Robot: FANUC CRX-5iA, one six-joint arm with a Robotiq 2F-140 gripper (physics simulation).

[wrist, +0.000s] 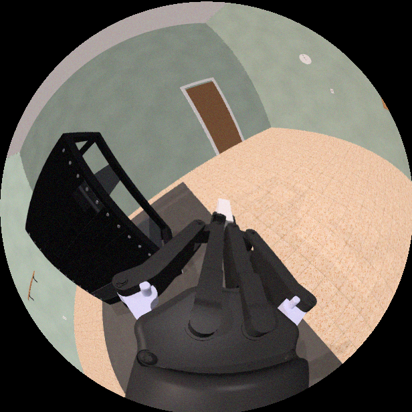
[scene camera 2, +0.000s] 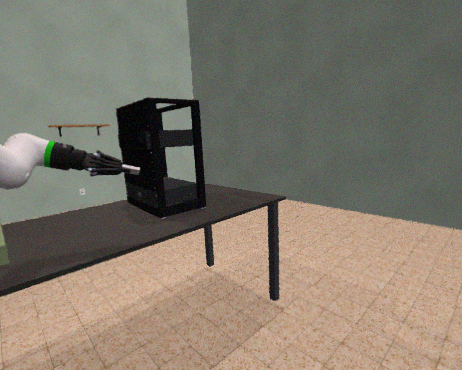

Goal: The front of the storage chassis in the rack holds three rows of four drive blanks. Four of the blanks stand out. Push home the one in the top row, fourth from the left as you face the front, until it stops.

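Frame: origin at the arm's base, x ahead, y left, z up, level; millimetres.
Seen in the pictures: gripper, fingertip midpoint: (scene camera 2: 139, 171).
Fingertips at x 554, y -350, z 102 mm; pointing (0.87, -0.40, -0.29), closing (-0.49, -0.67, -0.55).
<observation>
A point is followed by its place in that frame.
The black rack (scene camera 2: 156, 150) @[x 752, y -155, z 169 mm] (wrist: 112, 220) stands upright on the table. A dark unit (scene camera 2: 177, 138) @[x 894, y -139, z 222 mm] (wrist: 107, 181) sits inside it at mid height; its front is very dark, and single drive blanks, rows or blanks standing out cannot be made out. My gripper (scene camera 2: 132, 170) @[x 554, y -350, z 102 mm] (wrist: 221, 207) is shut and empty, its pale fingertips together. In the scene view the tips overlap the rack's dark front, below the mid-height unit's level. In the wrist view they show to the right of the rack, with a gap between. Contact with a blank does not show.
A second dark unit (scene camera 2: 182, 192) @[x 899, y -135, z -78 mm] lies in the bottom of the rack. The dark table (scene camera 2: 240, 199) @[x 1284, y -224, z -189 mm] (wrist: 117, 345) carries the rack near its far end. A green block (scene camera 2: 3, 250) @[x 114, y -141, z -135 mm] shows at the left edge. A wall shelf (scene camera 2: 80, 125) hangs behind.
</observation>
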